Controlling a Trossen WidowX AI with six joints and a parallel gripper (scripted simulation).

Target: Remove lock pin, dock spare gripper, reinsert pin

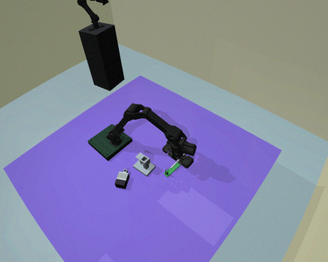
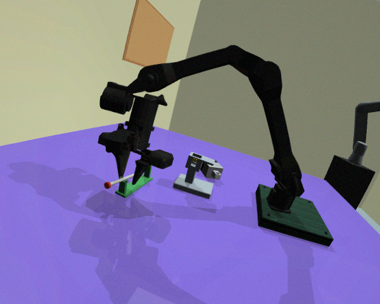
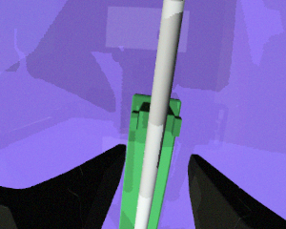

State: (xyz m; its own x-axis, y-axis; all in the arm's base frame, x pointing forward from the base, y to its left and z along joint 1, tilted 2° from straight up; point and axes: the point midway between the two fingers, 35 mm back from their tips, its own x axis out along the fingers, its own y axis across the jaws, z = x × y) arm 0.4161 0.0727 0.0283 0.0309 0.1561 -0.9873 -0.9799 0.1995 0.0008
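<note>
The green cradle lies 10 mm behind my gripper tip and 40 mm to the right of it. Also, from my gripper tip: grey mount (160 mm behind, 120 mm to the right, 30 mm above); spare gripper (220 mm behind, 260 mm to the right).
</note>
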